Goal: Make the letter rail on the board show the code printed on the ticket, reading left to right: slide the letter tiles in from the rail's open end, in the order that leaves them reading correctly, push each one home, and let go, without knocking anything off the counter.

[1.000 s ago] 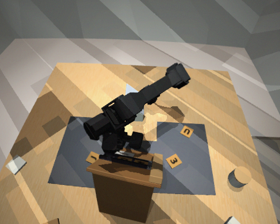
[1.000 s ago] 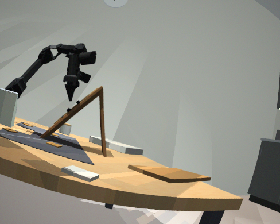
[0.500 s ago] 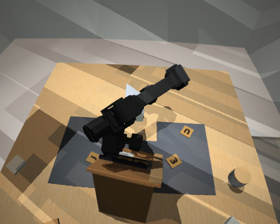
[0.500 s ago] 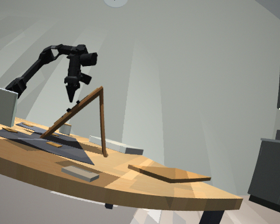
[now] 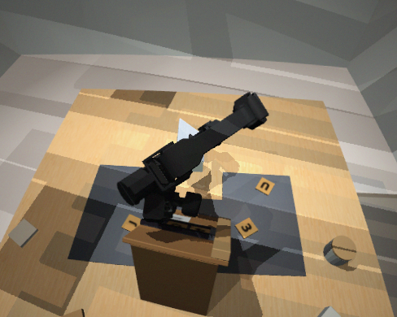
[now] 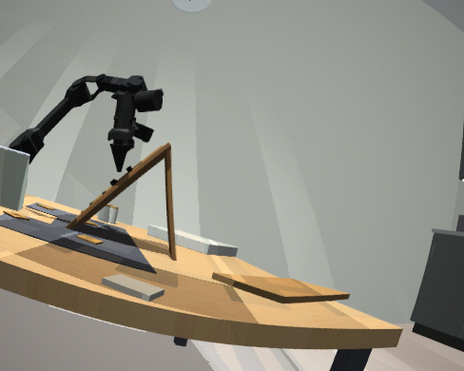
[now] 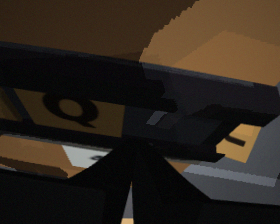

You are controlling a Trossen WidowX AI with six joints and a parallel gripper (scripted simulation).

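The q tile is 20 mm ahead of my gripper tip, 30 mm to the left of it and 10 mm below it. Round my gripper tip: tile marked 4 (30 mm ahead, 100 mm to the left, 10 mm below); then dark mat (130 mm behind, 60 mm to the left, 180 mm below); then white ticket (40 mm behind, 20 mm to the left, 90 mm below).
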